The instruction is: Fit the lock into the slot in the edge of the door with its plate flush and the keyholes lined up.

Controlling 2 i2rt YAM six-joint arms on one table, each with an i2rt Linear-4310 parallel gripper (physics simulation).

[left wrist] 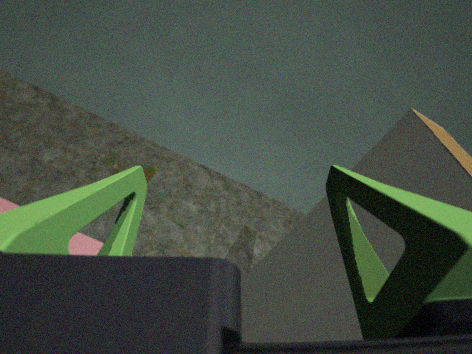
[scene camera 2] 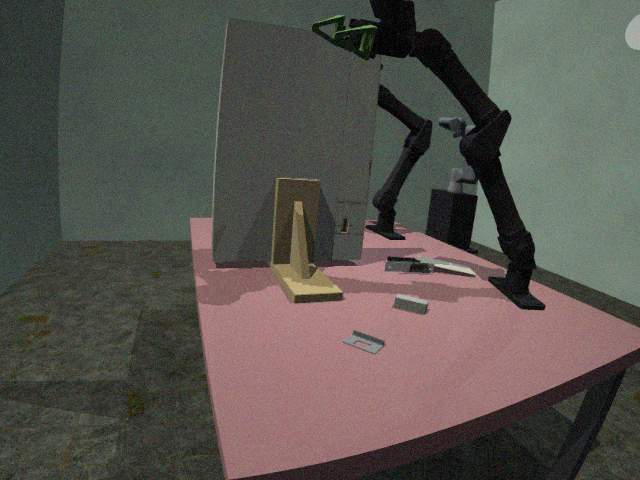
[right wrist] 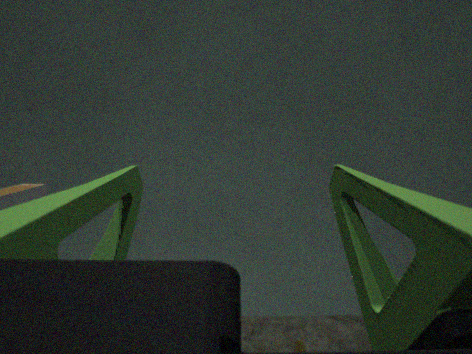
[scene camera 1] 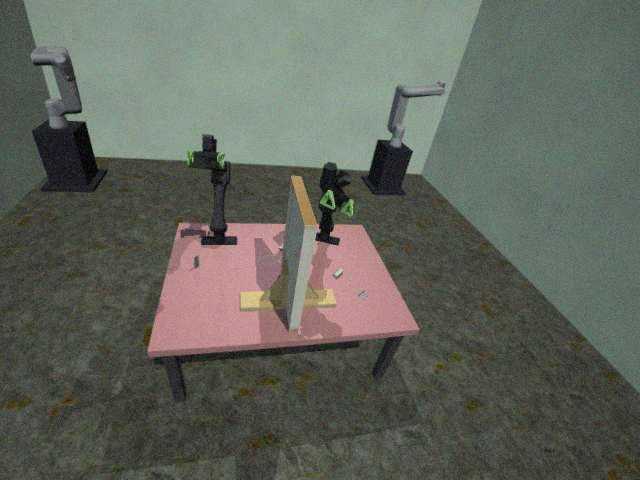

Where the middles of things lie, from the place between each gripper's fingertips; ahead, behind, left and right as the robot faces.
Right now my right hand is 360 mm to the right of the grey door (scene camera 1: 301, 228), 350 mm above it and 170 mm short of it. From my right hand the other things lie so: wooden stand (scene camera 2: 296, 200): 540 mm below, 360 mm to the left, 170 mm ahead.
Now: left hand 30 mm past the grey door, 170 mm to the left of it and 230 mm above it. Round my left hand: wooden stand: 30 mm behind, 170 mm to the right, 430 mm below.
